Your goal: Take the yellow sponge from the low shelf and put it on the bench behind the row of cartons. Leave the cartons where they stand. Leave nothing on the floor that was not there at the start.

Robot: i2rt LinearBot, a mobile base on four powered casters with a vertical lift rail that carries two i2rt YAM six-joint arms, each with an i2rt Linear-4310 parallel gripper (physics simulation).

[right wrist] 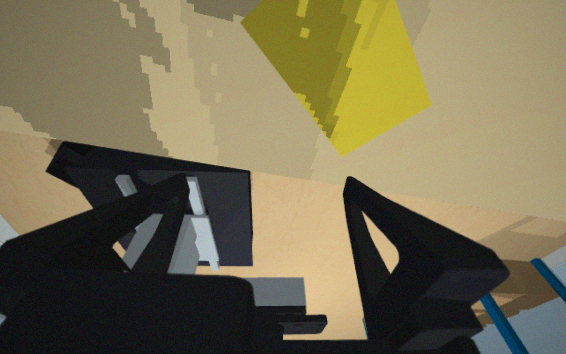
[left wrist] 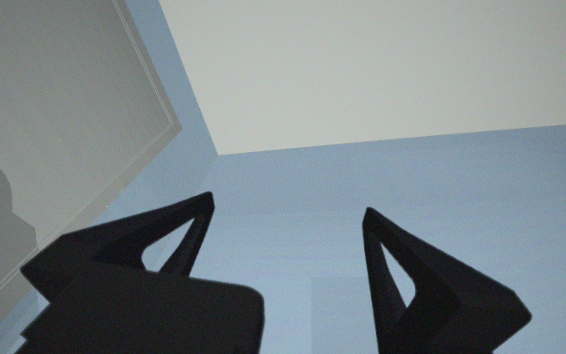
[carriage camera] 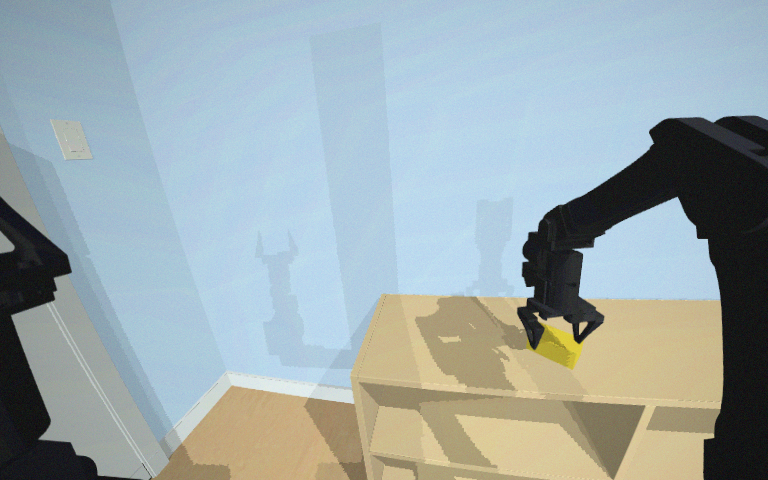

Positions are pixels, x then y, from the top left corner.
Labels:
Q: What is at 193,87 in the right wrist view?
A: A low wooden shelf.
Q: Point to a low wooden shelf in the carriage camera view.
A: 439,380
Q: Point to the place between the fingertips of my right gripper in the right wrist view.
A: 266,183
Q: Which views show the yellow sponge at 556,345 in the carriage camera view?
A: The right wrist view and the carriage camera view only.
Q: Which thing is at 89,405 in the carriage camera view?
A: A white door.

